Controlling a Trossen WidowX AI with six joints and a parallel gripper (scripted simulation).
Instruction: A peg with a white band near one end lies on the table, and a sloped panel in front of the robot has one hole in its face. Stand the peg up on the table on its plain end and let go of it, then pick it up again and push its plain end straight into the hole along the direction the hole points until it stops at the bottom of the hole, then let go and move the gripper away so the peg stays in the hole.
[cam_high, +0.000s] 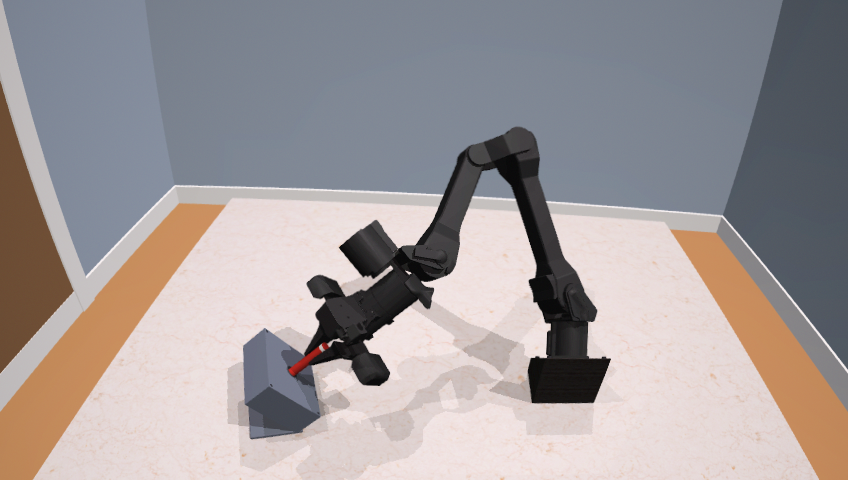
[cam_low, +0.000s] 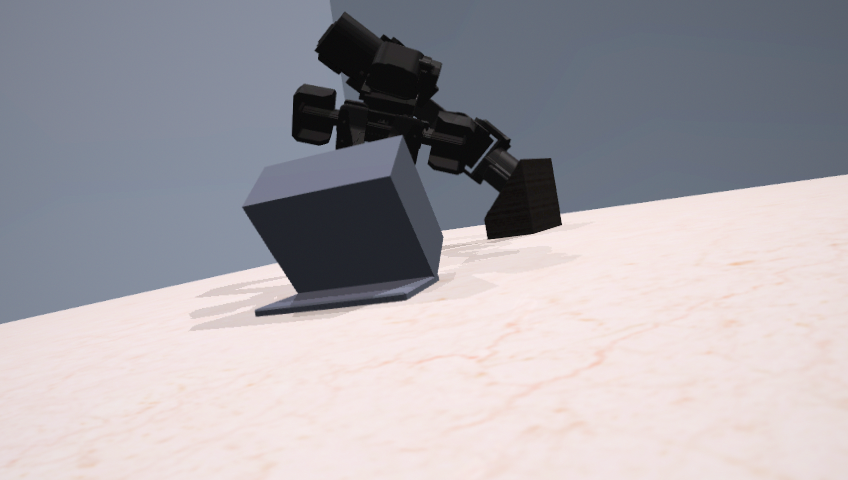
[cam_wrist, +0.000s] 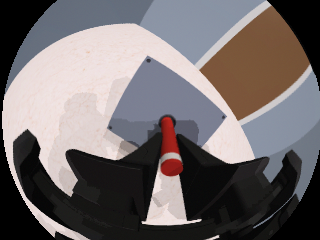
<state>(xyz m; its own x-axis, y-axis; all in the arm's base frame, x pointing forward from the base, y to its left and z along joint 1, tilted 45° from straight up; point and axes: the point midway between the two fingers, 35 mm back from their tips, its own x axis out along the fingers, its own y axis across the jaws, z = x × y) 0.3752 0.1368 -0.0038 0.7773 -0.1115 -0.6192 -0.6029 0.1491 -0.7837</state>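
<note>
The grey sloped panel lies 5 cm ahead of my gripper tip, 4 cm below it and 2 cm to the left of it. From my gripper tip the other things lie so: red peg 1 cm to the right, 1 cm behind, 1 cm above; then grey foot plate 10 cm below, 7 cm ahead, 3 cm to the left.
</note>
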